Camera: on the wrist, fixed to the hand. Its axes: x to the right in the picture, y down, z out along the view.
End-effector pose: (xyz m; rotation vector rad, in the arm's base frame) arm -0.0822 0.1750 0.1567 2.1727 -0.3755 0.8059
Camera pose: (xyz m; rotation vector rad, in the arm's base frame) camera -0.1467 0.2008 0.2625 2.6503 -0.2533 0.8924
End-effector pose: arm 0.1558 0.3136 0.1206 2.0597 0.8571 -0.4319
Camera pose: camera 0.2228 0.3721 0.2107 2.4610 0.7431 -0.7590
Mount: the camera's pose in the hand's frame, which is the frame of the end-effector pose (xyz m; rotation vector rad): 0.0203 0.0751 -0.0999 0.4771 -0.0749 0.0146
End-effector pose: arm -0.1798 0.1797 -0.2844 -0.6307 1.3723 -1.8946
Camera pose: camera -0.2463 0.2101 -0.3878 -0.4425 0.8272 -2.0627
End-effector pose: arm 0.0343 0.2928 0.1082 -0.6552 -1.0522 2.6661
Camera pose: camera 0.0618 0.3049 -0.0148 -0.4667 -0.3914 2.8152
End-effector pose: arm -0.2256 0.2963 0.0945 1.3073 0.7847 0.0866
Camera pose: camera -0.2391 0.4109 0.1467 1.7558 0.7572 -0.1467
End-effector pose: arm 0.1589 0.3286 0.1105 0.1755 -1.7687 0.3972
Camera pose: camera 0.2208 0.4360 0.1361 0.5203 -1.7235 0.8295
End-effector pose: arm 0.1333 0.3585 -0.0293 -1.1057 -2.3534 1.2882
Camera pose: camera 0.2098 0.4593 -0.0340 -0.9322 -1.9277 1.7963
